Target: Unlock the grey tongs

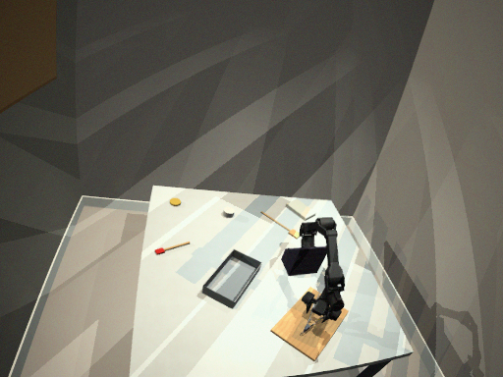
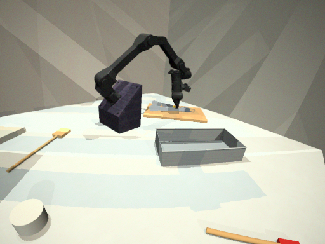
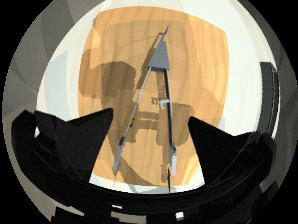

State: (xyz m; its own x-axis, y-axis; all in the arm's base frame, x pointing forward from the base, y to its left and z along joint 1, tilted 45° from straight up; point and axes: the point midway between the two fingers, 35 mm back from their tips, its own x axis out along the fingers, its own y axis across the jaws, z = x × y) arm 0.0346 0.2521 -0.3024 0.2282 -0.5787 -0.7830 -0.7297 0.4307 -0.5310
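My gripper tip is now 30 mm past the yellow lock piece and 10 mm above it. From my gripper tip the other things lie so: wooden board: 10 mm behind, 10 mm to the right, 40 mm below; red-headed spatula: 690 mm ahead, 410 mm to the right, 40 mm below; grey roasting tin: 360 mm ahead, 240 mm to the right, 20 mm below.
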